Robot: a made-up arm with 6 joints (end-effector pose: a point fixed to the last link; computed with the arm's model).
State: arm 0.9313 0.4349 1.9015 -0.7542 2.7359 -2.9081
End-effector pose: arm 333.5 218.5 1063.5 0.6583 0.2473 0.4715 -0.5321
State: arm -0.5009 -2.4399 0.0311 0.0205 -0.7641 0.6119
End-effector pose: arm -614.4 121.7 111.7 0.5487 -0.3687 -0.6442 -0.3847
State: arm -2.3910 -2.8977 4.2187 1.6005 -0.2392 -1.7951
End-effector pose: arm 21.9 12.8 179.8 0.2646 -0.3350 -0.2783 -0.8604
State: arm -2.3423 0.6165 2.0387 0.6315 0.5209 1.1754
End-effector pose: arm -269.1 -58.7 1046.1 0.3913 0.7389 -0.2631 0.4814
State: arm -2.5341 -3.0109 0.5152 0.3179 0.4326 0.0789
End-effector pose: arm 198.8 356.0 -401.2 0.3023 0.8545 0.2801 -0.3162
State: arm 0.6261 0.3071 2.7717 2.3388 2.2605 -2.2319
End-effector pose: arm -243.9 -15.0 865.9 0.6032 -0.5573 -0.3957 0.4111
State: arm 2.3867 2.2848 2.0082 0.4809 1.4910 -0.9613
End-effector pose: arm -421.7 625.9 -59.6 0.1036 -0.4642 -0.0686 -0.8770
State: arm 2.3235 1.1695 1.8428 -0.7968 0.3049 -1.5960
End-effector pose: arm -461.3 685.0 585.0 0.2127 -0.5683 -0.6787 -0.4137
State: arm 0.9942 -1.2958 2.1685 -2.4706 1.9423 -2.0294
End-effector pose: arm -585.7 -630.1 413.7 0.8693 0.1339 -0.4727 -0.0545
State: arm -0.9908 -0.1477 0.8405 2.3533 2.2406 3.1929
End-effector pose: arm 115.0 66.7 1135.7 0.8465 0.2209 0.4843 -0.0057
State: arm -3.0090 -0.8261 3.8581 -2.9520 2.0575 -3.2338
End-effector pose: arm 432.3 -128.9 267.7 0.0822 -0.9517 -0.1672 -0.2440
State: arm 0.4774 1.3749 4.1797 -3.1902 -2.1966 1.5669
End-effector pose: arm 52.1 238.7 481.8 0.6668 0.4372 0.5352 -0.2789
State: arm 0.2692 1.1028 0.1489 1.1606 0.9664 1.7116
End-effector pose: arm 778.9 137.0 317.9 0.2691 -0.7840 -0.4519 0.3296
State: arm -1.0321 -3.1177 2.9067 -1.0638 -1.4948 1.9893
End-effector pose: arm 66.9 -290.2 -468.2 0.9158 -0.1497 0.2166 0.3032
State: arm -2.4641 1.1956 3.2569 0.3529 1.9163 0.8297
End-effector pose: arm -298.9 -13.7 737.9 0.4980 0.7715 0.2727 -0.2871
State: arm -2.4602 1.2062 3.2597 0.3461 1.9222 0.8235
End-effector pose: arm -303.1 -17.8 735.2 0.4946 0.7729 0.2764 -0.2856
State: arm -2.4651 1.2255 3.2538 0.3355 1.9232 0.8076
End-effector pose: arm -313.1 -23.4 732.5 0.4838 0.7831 0.2747 -0.2779
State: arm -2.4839 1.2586 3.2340 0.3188 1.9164 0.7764
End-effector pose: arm -332.7 -31.0 728.7 0.4607 0.8063 0.2646 -0.2600
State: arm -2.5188 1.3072 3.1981 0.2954 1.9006 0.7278
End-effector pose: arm -364.1 -39.7 722.0 0.4234 0.8418 0.2445 -0.2288
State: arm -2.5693 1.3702 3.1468 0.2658 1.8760 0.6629
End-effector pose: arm -408.0 -46.7 709.0 0.3724 0.8843 0.2147 -0.1822
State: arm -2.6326 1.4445 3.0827 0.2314 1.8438 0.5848
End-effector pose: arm -462.6 -48.2 686.2 0.3110 0.9260 0.1774 -0.1198
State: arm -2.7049 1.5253 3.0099 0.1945 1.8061 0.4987
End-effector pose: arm -523.3 -40.4 651.7 0.2451 0.9589 0.1364 -0.0434
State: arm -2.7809 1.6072 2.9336 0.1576 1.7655 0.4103
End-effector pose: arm -583.5 -21.3 605.9 0.1817 0.9777 0.0967 0.0419
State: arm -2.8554 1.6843 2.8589 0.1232 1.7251 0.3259
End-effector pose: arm -636.2 7.6 552.7 0.1272 0.9815 0.0626 0.1287
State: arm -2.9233 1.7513 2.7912 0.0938 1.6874 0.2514
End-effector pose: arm -676.6 41.9 498.7 0.0855 0.9735 0.0364 0.2088
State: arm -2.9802 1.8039 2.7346 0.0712 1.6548 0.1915
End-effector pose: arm -703.6 75.7 451.1 0.0573 0.9595 0.0180 0.2754
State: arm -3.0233 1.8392 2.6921 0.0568 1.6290 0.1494
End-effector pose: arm -719.0 103.9 416.0 0.0408 0.9452 0.0055 0.3239
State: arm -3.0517 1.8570 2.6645 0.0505 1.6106 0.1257
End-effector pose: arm -726.2 123.4 396.3 0.0330 0.9349 -0.0034 0.3535
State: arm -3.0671 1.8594 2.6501 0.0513 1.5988 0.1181
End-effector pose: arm -728.1 134.2 391.3 0.0312 0.9298 -0.0106 0.3665
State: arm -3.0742 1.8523 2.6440 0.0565 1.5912 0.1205
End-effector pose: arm -727.2 139.3 395.6 0.0325 0.9286 -0.0170 0.3692
